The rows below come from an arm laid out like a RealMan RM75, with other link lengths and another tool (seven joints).
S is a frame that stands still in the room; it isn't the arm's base.
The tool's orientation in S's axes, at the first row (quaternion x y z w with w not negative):
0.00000 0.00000 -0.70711 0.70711
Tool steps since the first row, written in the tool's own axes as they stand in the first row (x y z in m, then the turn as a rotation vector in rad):
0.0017 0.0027 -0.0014 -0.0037 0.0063 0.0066
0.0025 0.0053 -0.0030 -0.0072 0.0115 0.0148
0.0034 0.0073 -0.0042 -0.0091 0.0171 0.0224
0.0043 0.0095 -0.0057 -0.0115 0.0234 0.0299
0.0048 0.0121 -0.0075 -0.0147 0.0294 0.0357
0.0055 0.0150 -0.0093 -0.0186 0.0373 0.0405
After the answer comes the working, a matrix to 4 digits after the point.
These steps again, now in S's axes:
0.0027 -0.0017 -0.0014 0.0063 0.0037 0.0066
0.0053 -0.0025 -0.0030 0.0115 0.0072 0.0148
0.0073 -0.0034 -0.0042 0.0171 0.0091 0.0224
0.0095 -0.0043 -0.0057 0.0234 0.0115 0.0299
0.0121 -0.0048 -0.0075 0.0294 0.0147 0.0357
0.0150 -0.0055 -0.0093 0.0373 0.0186 0.0405

The tool's axes in the first row as the columns of a matrix, in S's axes (rounded; the answer above uses it unrounded):
0.0000 1.0000 0.0000
-1.0000 0.0000 0.0000
0.0000 0.0000 1.0000

